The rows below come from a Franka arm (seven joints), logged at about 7 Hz.
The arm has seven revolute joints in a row. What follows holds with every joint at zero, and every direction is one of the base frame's.
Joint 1 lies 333 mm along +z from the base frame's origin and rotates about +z.
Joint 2 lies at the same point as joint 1 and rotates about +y.
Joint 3 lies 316 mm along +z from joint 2 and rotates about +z.
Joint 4 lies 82.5 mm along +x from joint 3 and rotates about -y.
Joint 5 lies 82.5 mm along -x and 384 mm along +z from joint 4 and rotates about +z.
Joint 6 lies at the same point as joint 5 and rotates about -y.
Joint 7 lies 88 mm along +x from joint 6 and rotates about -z.
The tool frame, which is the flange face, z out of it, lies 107 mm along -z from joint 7; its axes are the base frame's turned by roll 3.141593, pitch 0 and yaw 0 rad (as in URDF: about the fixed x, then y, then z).
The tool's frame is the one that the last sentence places.
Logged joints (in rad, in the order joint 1, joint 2, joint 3, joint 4, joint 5, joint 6, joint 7), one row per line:
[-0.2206 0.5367 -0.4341 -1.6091 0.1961 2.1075 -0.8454]
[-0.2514 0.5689 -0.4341 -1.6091 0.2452 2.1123 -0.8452]
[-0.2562 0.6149 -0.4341 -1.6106 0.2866 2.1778 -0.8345]
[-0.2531 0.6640 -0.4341 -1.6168 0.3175 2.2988 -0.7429]
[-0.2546 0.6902 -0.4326 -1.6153 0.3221 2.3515 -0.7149]
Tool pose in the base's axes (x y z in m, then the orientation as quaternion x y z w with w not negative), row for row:
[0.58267 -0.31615 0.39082 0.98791 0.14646 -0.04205 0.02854]
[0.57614 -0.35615 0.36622 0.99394 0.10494 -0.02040 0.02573]
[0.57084 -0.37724 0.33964 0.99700 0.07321 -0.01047 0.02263]
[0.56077 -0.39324 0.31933 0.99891 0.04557 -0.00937 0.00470]
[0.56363 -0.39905 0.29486 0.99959 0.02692 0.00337 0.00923]
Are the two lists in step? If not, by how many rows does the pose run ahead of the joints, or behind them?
The pose runs 2 rows behind the joints: the pose in row i belongs to the joints in row i - 2.
